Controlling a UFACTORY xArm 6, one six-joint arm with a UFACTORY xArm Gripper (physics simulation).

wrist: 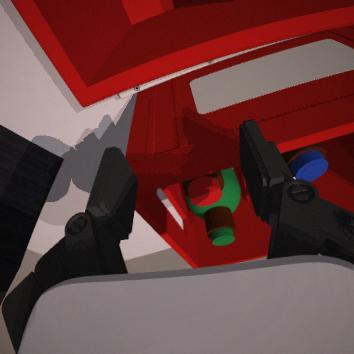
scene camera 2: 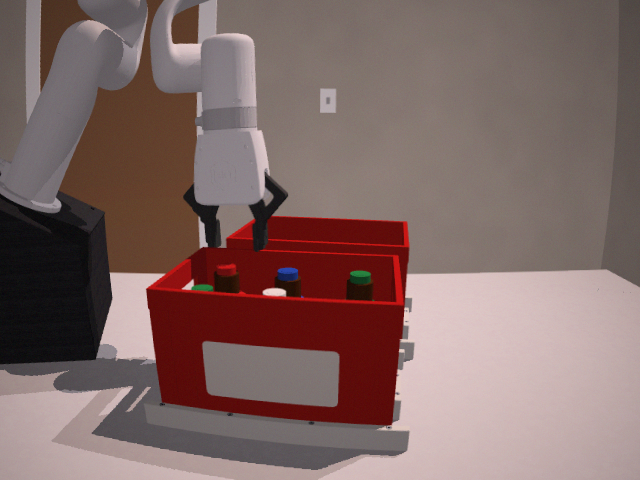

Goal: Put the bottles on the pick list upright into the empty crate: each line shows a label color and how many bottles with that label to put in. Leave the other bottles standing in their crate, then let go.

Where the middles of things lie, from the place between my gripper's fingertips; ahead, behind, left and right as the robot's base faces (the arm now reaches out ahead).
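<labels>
Blue-capped bottle (wrist: 308, 162): from my gripper, 70 mm ahead, 80 mm to the right, 90 mm below. My hand: 10 mm past red-capped bottle (scene camera 2: 226, 279), 60 mm to the left of it, 90 mm above it.
</labels>
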